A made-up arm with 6 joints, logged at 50 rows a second.
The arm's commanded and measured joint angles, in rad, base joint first. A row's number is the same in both.
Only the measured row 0 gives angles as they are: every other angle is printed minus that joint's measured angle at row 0.
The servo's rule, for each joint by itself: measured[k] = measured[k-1] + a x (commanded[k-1-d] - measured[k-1]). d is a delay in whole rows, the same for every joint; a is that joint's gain. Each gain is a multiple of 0.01, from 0.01 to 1. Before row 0 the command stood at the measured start. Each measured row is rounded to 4 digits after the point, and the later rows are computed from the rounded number. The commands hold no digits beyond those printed.
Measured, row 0: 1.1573, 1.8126, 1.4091, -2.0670, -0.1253, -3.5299
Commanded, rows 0 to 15: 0.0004, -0.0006, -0.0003, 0.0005, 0.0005, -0.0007; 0.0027, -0.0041, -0.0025, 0.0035, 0.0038, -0.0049; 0.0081, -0.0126, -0.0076, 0.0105, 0.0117, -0.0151; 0.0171, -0.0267, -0.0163, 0.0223, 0.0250, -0.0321; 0.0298, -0.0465, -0.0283, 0.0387, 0.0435, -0.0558; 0.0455, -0.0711, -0.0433, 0.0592, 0.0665, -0.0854; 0.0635, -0.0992, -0.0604, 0.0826, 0.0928, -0.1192; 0.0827, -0.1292, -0.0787, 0.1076, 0.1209, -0.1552; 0.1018, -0.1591, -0.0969, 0.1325, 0.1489, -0.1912; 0.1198, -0.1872, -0.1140, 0.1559, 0.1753, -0.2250; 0.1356, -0.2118, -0.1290, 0.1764, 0.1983, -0.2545; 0.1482, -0.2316, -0.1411, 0.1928, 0.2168, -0.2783; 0.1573, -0.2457, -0.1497, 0.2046, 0.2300, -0.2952; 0.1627, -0.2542, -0.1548, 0.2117, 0.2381, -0.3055; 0.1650, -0.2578, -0.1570, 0.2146, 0.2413, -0.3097; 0.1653, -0.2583, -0.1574, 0.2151, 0.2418, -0.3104
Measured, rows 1 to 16: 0.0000, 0.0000, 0.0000, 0.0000, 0.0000, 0.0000; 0.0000, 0.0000, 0.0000, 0.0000, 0.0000, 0.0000; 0.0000, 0.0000, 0.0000, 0.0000, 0.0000, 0.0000; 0.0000, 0.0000, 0.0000, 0.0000, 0.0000, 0.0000; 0.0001, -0.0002, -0.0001, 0.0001, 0.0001, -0.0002; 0.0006, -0.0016, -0.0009, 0.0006, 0.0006, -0.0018; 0.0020, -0.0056, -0.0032, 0.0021, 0.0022, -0.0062; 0.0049, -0.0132, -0.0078, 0.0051, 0.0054, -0.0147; 0.0096, -0.0252, -0.0150, 0.0101, 0.0107, -0.0283; 0.0164, -0.0417, -0.0249, 0.0175, 0.0185, -0.0471; 0.0253, -0.0624, -0.0373, 0.0273, 0.0289, -0.0709; 0.0362, -0.0864, -0.0518, 0.0393, 0.0418, -0.0987; 0.0487, -0.1126, -0.0676, 0.0533, 0.0568, -0.1292; 0.0622, -0.1395, -0.0838, 0.0687, 0.0734, -0.1608; 0.0761, -0.1655, -0.0996, 0.0849, 0.0909, -0.1917; 0.0898, -0.1893, -0.1141, 0.1011, 0.1085, -0.2203
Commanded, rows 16 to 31: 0.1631, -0.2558, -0.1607, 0.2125, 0.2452, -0.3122; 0.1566, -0.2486, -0.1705, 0.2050, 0.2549, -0.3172; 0.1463, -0.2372, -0.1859, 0.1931, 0.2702, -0.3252; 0.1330, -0.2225, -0.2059, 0.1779, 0.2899, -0.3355; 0.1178, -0.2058, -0.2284, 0.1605, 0.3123, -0.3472; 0.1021, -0.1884, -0.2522, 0.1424, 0.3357, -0.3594; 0.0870, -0.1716, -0.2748, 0.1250, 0.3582, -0.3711; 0.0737, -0.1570, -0.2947, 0.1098, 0.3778, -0.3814; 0.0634, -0.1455, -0.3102, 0.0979, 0.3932, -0.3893; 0.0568, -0.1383, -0.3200, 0.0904, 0.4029, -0.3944; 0.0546, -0.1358, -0.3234, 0.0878, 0.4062, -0.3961; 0.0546, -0.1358, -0.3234, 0.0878, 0.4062, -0.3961; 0.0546, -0.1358, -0.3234, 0.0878, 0.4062, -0.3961; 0.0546, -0.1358, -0.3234, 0.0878, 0.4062, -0.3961; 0.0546, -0.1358, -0.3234, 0.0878, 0.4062, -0.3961; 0.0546, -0.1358, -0.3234, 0.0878, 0.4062, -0.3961
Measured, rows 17 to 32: 0.1026, -0.2096, -0.1266, 0.1166, 0.1255, -0.2450; 0.1140, -0.2257, -0.1365, 0.1309, 0.1413, -0.2650; 0.1237, -0.2373, -0.1437, 0.1435, 0.1553, -0.2798; 0.1316, -0.2449, -0.1485, 0.1542, 0.1674, -0.2899; 0.1376, -0.2488, -0.1528, 0.1629, 0.1783, -0.2973; 0.1412, -0.2487, -0.1590, 0.1692, 0.1890, -0.3039; 0.1422, -0.2446, -0.1684, 0.1728, 0.2004, -0.3109; 0.1405, -0.2366, -0.1815, 0.1736, 0.2129, -0.3190; 0.1362, -0.2255, -0.1979, 0.1716, 0.2268, -0.3283; 0.1297, -0.2121, -0.2169, 0.1672, 0.2420, -0.3386; 0.1216, -0.1975, -0.2372, 0.1609, 0.2583, -0.3493; 0.1125, -0.1829, -0.2573, 0.1532, 0.2750, -0.3599; 0.1032, -0.1694, -0.2758, 0.1449, 0.2915, -0.3696; 0.0944, -0.1582, -0.2913, 0.1367, 0.3071, -0.3778; 0.0868, -0.1501, -0.3025, 0.1294, 0.3210, -0.3838; 0.0807, -0.1450, -0.3098, 0.1232, 0.3329, -0.3879
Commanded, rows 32 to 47: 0.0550, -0.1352, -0.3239, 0.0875, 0.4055, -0.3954; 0.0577, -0.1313, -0.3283, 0.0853, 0.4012, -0.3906; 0.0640, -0.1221, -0.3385, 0.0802, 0.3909, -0.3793; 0.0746, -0.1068, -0.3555, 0.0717, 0.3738, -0.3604; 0.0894, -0.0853, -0.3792, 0.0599, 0.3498, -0.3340; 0.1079, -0.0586, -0.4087, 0.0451, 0.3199, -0.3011; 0.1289, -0.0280, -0.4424, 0.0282, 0.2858, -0.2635; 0.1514, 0.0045, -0.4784, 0.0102, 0.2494, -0.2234; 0.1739, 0.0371, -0.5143, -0.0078, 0.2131, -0.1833; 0.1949, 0.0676, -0.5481, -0.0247, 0.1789, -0.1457; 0.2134, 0.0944, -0.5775, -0.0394, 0.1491, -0.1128; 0.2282, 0.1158, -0.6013, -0.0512, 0.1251, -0.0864; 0.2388, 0.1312, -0.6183, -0.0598, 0.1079, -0.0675; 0.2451, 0.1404, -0.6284, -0.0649, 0.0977, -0.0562; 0.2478, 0.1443, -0.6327, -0.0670, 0.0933, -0.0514; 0.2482, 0.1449, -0.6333, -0.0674, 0.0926, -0.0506
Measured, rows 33 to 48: 0.0757, -0.1417, -0.3146, 0.1179, 0.3432, -0.3906; 0.0717, -0.1396, -0.3177, 0.1134, 0.3520, -0.3924; 0.0685, -0.1382, -0.3197, 0.1096, 0.3596, -0.3936; 0.0659, -0.1373, -0.3210, 0.1063, 0.3661, -0.3944; 0.0638, -0.1365, -0.3220, 0.1035, 0.3716, -0.3947; 0.0626, -0.1346, -0.3242, 0.1008, 0.3757, -0.3933; 0.0629, -0.1301, -0.3292, 0.0977, 0.3778, -0.3887; 0.0651, -0.1217, -0.3384, 0.0938, 0.3772, -0.3794; 0.0697, -0.1086, -0.3527, 0.0887, 0.3734, -0.3644; 0.0770, -0.0906, -0.3723, 0.0822, 0.3659, -0.3435; 0.0869, -0.0681, -0.3968, 0.0741, 0.3547, -0.3171; 0.0992, -0.0420, -0.4254, 0.0645, 0.3400, -0.2862; 0.1134, -0.0135, -0.4565, 0.0537, 0.3222, -0.2522; 0.1289, 0.0157, -0.4886, 0.0419, 0.3021, -0.2171; 0.1450, 0.0440, -0.5197, 0.0297, 0.2807, -0.1827; 0.1608, 0.0698, -0.5483, 0.0176, 0.2589, -0.1509
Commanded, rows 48 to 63: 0.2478, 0.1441, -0.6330, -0.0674, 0.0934, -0.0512; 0.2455, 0.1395, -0.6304, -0.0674, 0.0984, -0.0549; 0.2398, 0.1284, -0.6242, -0.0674, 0.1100, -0.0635; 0.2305, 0.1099, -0.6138, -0.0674, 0.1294, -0.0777; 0.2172, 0.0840, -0.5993, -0.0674, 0.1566, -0.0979; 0.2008, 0.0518, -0.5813, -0.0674, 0.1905, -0.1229; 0.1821, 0.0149, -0.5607, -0.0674, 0.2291, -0.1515; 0.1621, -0.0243, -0.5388, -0.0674, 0.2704, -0.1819; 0.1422, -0.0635, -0.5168, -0.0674, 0.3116, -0.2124; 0.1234, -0.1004, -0.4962, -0.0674, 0.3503, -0.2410; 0.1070, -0.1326, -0.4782, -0.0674, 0.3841, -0.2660; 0.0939, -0.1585, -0.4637, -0.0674, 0.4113, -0.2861; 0.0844, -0.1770, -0.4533, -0.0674, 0.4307, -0.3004; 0.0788, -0.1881, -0.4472, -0.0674, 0.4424, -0.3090; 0.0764, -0.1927, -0.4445, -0.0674, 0.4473, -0.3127; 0.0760, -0.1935, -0.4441, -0.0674, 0.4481, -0.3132
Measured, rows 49 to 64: 0.1756, 0.0919, -0.5728, 0.0060, 0.2378, -0.1234; 0.1888, 0.1094, -0.5923, -0.0046, 0.2182, -0.1012; 0.2000, 0.1220, -0.6064, -0.0140, 0.2007, -0.0848; 0.2092, 0.1302, -0.6158, -0.0220, 0.1856, -0.0735; 0.2165, 0.1352, -0.6218, -0.0288, 0.1727, -0.0661; 0.2220, 0.1367, -0.6248, -0.0346, 0.1623, -0.0624; 0.2254, 0.1337, -0.6246, -0.0395, 0.1550, -0.0628; 0.2264, 0.1251, -0.6208, -0.0437, 0.1514, -0.0677; 0.2247, 0.1103, -0.6133, -0.0473, 0.1521, -0.0777; 0.2202, 0.0892, -0.6021, -0.0503, 0.1575, -0.0926; 0.2130, 0.0625, -0.5876, -0.0529, 0.1675, -0.1120; 0.2033, 0.0313, -0.5705, -0.0551, 0.1819, -0.1351; 0.1917, -0.0028, -0.5517, -0.0569, 0.2001, -0.1606; 0.1787, -0.0379, -0.5323, -0.0585, 0.2211, -0.1871; 0.1651, -0.0720, -0.5134, -0.0598, 0.2439, -0.2131; 0.1516, -0.1031, -0.4960, -0.0609, 0.2673, -0.2372
